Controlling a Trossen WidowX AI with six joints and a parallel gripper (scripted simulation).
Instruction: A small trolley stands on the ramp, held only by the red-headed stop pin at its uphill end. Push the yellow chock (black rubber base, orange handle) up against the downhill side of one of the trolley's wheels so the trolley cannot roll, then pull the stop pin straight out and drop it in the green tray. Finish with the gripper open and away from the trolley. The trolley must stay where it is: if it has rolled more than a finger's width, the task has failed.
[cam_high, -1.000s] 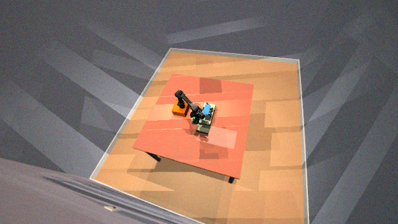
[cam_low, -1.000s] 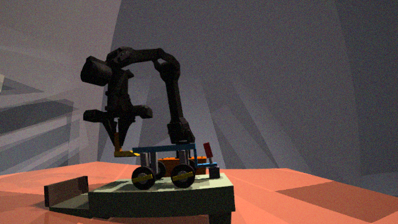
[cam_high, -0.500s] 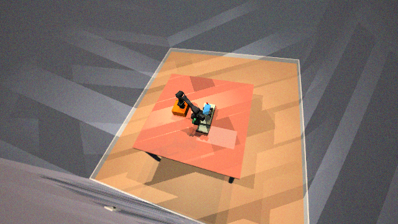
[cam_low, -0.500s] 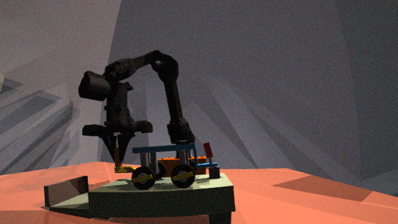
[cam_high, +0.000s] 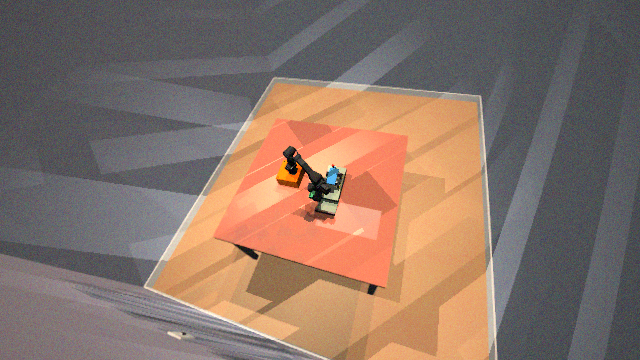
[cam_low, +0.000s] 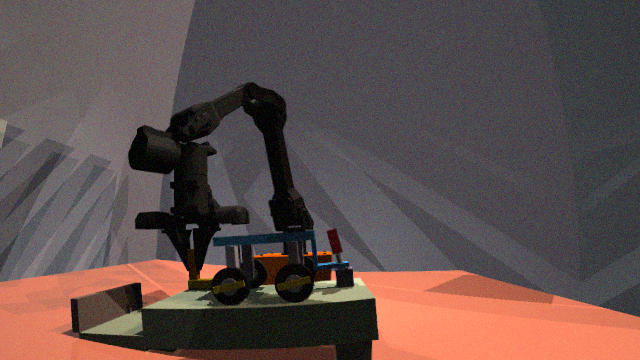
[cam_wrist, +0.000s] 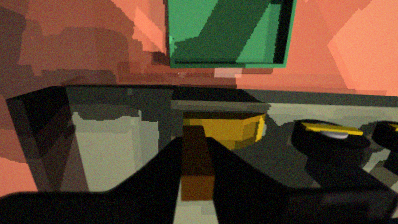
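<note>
The stop pin is 5 cm ahead of my gripper tip, 23 cm to the left of it and 4 cm above it. Also, from my gripper tip: low grey wall (5 cm ahead, 12 cm to the right, 6 cm below); then yellow chock (2 cm to the left, 1 cm below); then green tray (7 cm behind, 5 cm to the left, 9 cm below).
</note>
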